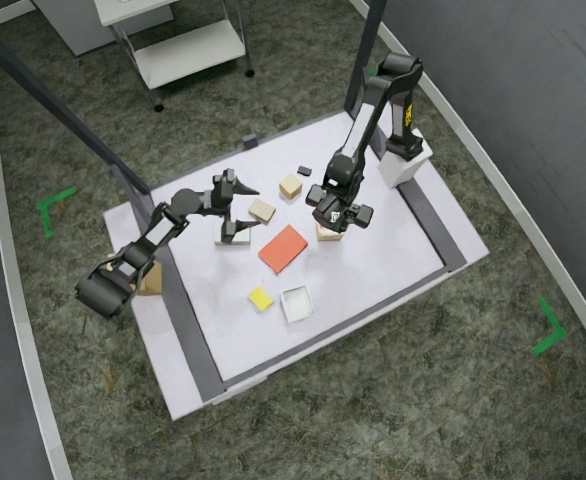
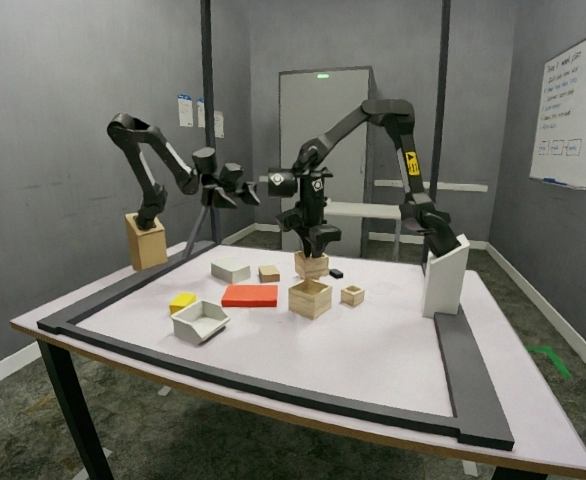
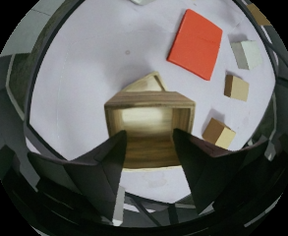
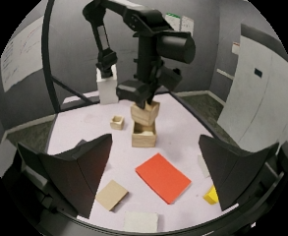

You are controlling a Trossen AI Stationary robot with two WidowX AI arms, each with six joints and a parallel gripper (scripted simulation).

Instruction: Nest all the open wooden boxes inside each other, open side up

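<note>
Right now the mid-sized wooden box is 6 cm below my left hand. From my left hand the other things lie so: biggest wooden box (15 cm below); flat red block (17 cm to the right, 16 cm below); small wooden box (16 cm below, 10 cm to the left, 8 cm behind).
</note>
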